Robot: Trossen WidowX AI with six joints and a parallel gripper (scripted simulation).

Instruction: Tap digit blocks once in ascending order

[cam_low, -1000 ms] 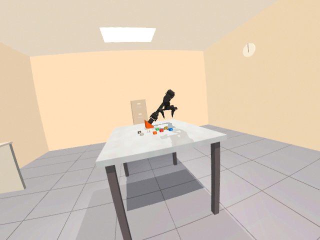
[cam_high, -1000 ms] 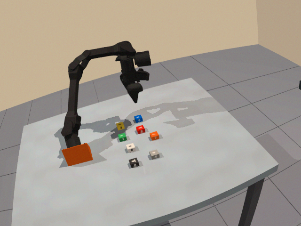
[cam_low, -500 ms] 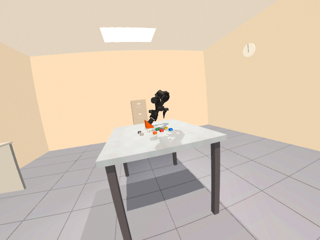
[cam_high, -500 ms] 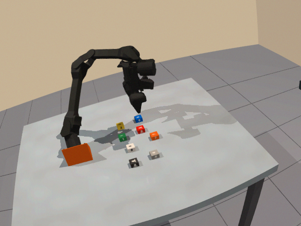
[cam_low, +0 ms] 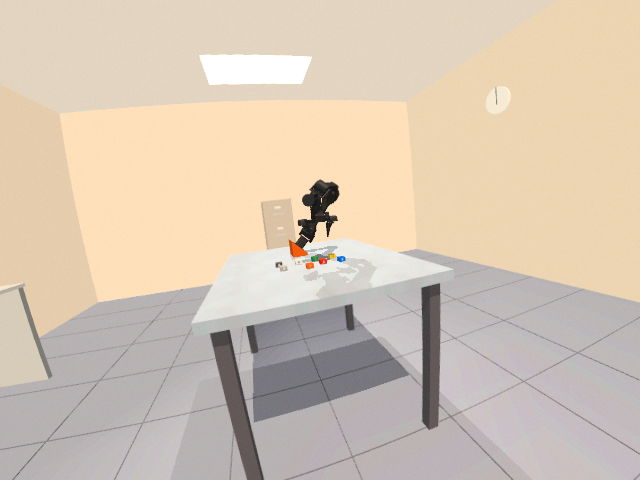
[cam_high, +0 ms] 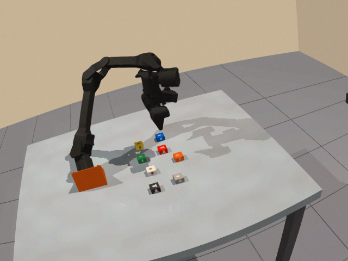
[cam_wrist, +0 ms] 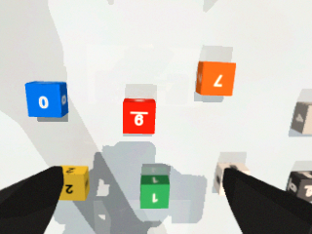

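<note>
My gripper tip is now 20 mm short of the blue block, 90 mm to the right of it and 120 mm above it. The rest, counted from my gripper tip: orange block 40 mm ahead, 70 mm to the right, 120 mm below; green block 90 mm behind, 10 mm to the right, 120 mm below; red block 120 mm below.
</note>
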